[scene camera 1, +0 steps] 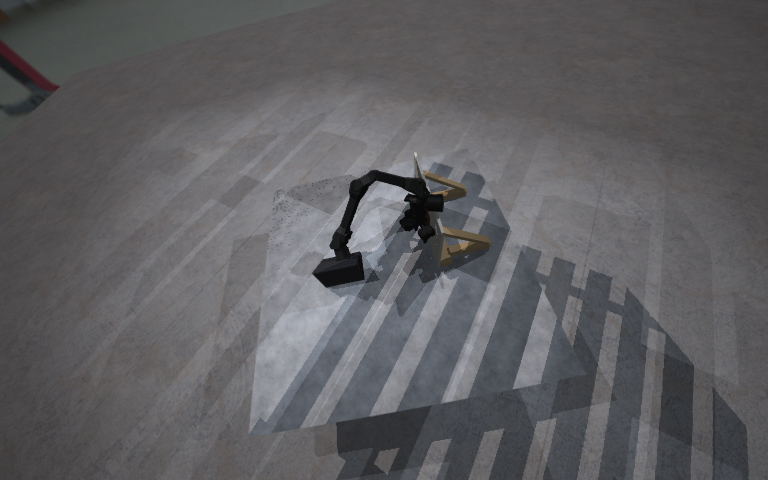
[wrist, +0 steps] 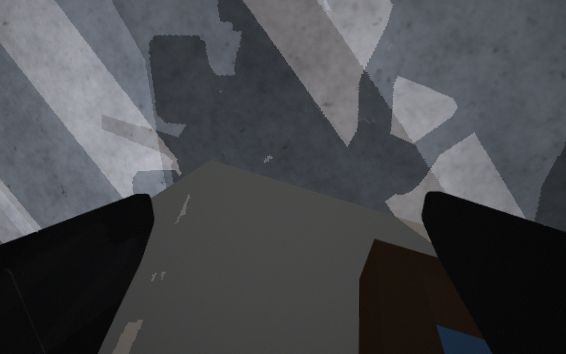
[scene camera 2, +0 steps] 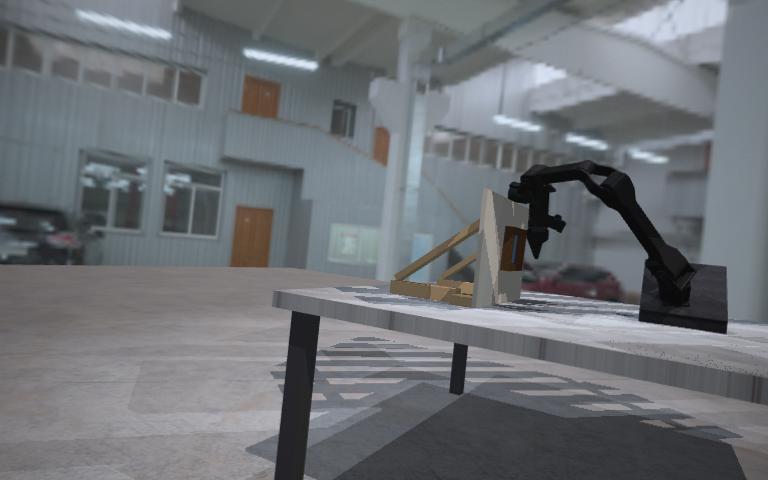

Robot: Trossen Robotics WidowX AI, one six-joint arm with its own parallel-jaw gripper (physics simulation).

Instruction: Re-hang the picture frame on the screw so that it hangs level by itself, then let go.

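Where they show: gripper, fingertip midpoint: [scene camera 1: 420,236] [wrist: 289,206] [scene camera 2: 536,255]; arm's base, origin of the base link: [scene camera 1: 343,258] [scene camera 2: 674,297].
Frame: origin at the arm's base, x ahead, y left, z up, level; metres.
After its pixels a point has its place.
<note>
The picture frame [scene camera 2: 507,249] @[x 0.435, y 0.141, z 0.083 m] [wrist: 392,295] @[x 0.409, y -0.018, z 0.066 m] is brown with a blue middle and sits against the front face of an upright pale board [scene camera 1: 437,243] @[x 0.426, y -0.129, z 0.099 m] [scene camera 2: 487,260] @[x 0.468, y 0.247, z 0.047 m] [wrist: 240,270] @[x 0.431, y -0.085, z 0.045 m]. In the wrist view it shows at the lower right, partly behind the right finger. My gripper [scene camera 2: 536,254] @[x 0.375, y -0.060, z 0.077 m] [wrist: 289,206] @[x 0.375, y -0.060, z 0.077 m] points down in front of the board, close to the picture frame. Its fingers are wide open with nothing between them. Whether they touch the picture frame is unclear. The screw does not show in any view. Whether the picture frame hangs exactly level cannot be told.
Wooden braces [scene camera 1: 470,244] @[x 0.606, y -0.117, z -0.038 m] [scene camera 2: 436,251] @[x 0.609, y 0.248, z 0.057 m] support the board from behind. The arm's dark base block [scene camera 1: 342,270] @[x -0.001, y -0.101, z 0.071 m] [scene camera 2: 685,297] @[x -0.021, y 0.028, z 0.003 m] stands on the table [scene camera 1: 317,350] @[x -0.206, y -0.362, z -0.076 m] [scene camera 2: 351,308] @[x 0.692, y 0.577, z -0.086 m] in front of the board. Striped shadows cross the table.
</note>
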